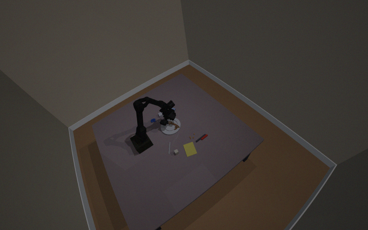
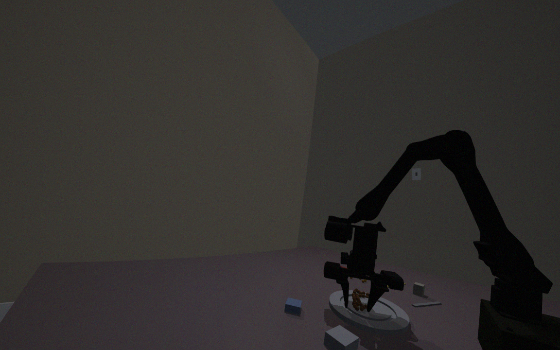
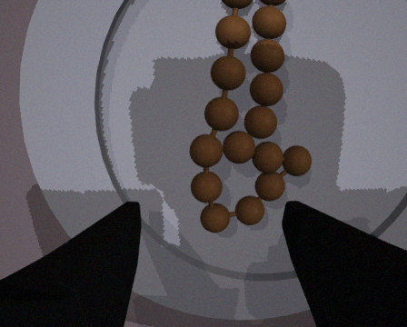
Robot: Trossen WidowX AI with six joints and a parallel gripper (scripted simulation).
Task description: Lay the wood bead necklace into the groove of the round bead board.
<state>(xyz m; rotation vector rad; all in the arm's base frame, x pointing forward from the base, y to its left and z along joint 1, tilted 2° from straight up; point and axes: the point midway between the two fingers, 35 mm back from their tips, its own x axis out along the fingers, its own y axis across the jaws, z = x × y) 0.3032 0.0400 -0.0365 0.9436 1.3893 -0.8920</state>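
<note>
The round bead board lies 40 mm to the right of my gripper tip, 20 mm behind it and 10 mm below it. Round my gripper tip: grey block: 140 mm to the left, 10 mm behind; blue block: 130 mm ahead, 100 mm to the left, 10 mm below; thin stick: 220 mm to the right, 170 mm behind, 10 mm below.
</note>
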